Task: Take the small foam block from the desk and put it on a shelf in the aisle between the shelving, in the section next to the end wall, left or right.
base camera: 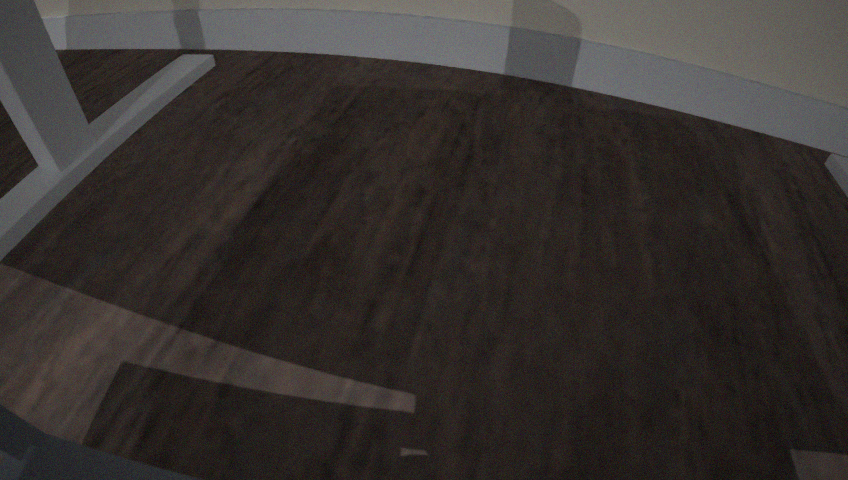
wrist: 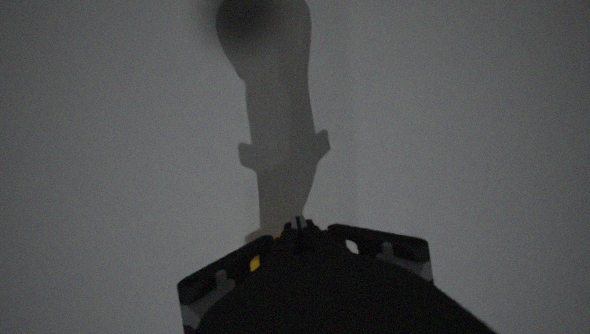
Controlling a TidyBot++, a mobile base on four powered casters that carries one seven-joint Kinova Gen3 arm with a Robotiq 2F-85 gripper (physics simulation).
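Frame: origin at the arm's base, x right, y ahead, z up, level; millimetres.
Seen in the pictures: gripper, fingertip midpoint: [wrist: 298, 225].
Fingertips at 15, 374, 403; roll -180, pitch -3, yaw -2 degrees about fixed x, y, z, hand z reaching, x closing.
A point is followed by its place in that frame, as x, y, z.
In the wrist view my gripper [wrist: 298, 225] @[15, 375, 403] is shut, its fingertips together just above a plain grey surface [wrist: 431, 126] @[277, 465, 324]. The arm's shadow falls on that surface. A small yellow patch of the foam block [wrist: 254, 262] @[-43, 330, 369] shows through the opening in the left finger linkage, and a sliver shows near the fingertips. The dark gripper body hides the rest of the block. I cannot see it held between the fingertips. The base camera shows neither the gripper nor the block.
The base camera looks down on a dark wooden floor [base camera: 494, 264] @[46, 418, -396]. A grey desk leg and foot bar [base camera: 46, 112] @[-545, 516, -287] stand at the left. A wall with a pale baseboard [base camera: 659, 86] @[348, 827, -358] runs along the back. A corner of my base [base camera: 39, 455] @[-220, 137, -281] shows at the bottom left.
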